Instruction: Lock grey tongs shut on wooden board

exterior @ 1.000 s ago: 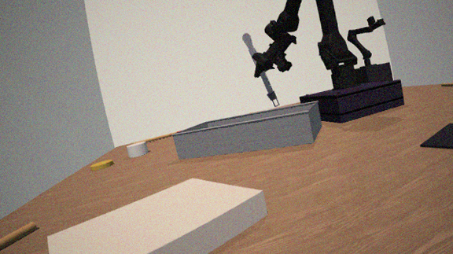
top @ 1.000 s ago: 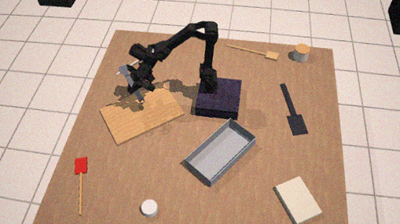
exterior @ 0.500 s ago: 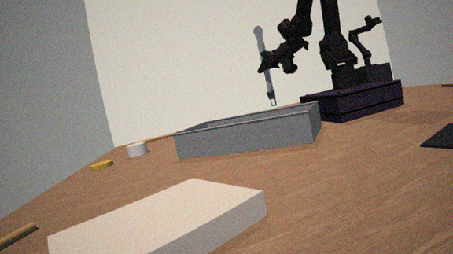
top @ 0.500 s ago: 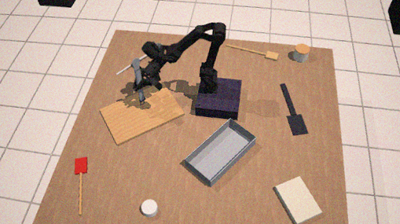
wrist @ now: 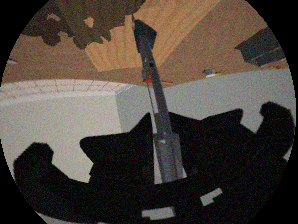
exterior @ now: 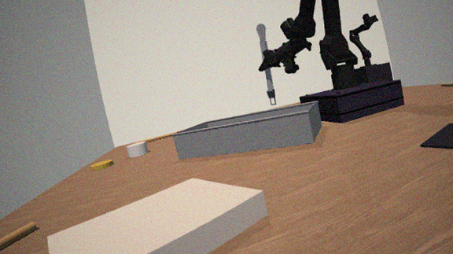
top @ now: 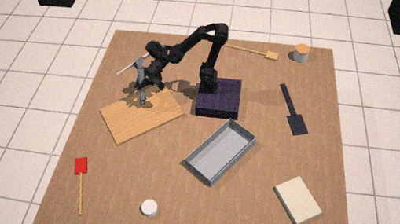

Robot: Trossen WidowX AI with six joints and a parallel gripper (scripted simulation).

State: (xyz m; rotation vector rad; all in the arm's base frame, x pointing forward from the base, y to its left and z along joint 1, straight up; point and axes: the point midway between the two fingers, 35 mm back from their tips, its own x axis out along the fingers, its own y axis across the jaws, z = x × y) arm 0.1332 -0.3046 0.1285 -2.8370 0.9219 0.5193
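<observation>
Now: the wooden board 180 mm below my gripper tip. The rest, counted from my gripper tip: yellow disc 590 mm ahead, 250 mm to the left, 170 mm below; red spatula 410 mm ahead, 180 mm below, 170 mm to the right; grey roasting tin 420 mm to the left, 170 mm ahead, 150 mm below.
</observation>
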